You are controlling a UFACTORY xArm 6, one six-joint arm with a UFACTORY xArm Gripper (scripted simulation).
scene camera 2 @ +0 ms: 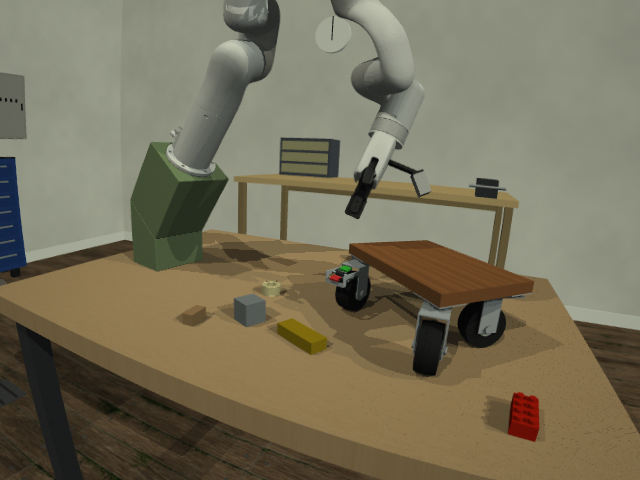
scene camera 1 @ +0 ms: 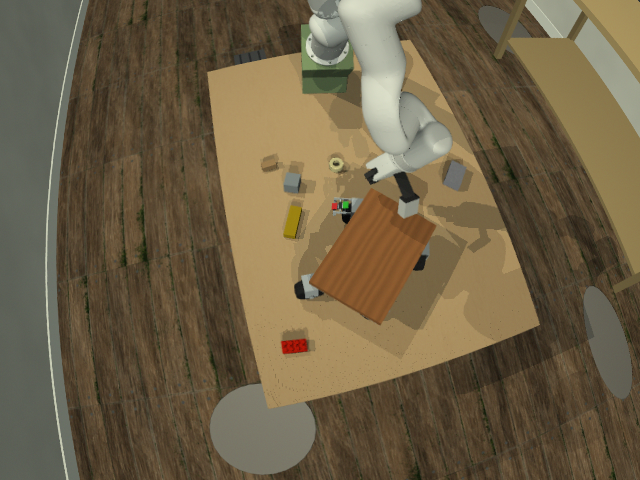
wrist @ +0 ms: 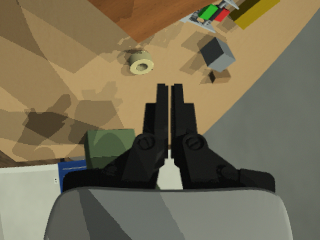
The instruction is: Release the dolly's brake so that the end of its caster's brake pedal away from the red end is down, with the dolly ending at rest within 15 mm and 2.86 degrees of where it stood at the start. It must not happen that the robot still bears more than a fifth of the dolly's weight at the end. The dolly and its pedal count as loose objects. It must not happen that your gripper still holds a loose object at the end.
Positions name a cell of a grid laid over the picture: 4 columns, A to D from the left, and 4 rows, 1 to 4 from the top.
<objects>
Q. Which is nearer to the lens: the red brick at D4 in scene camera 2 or the yellow block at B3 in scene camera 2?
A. The red brick.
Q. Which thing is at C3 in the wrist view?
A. The gripper.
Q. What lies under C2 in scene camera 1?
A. The gripper.
</objects>
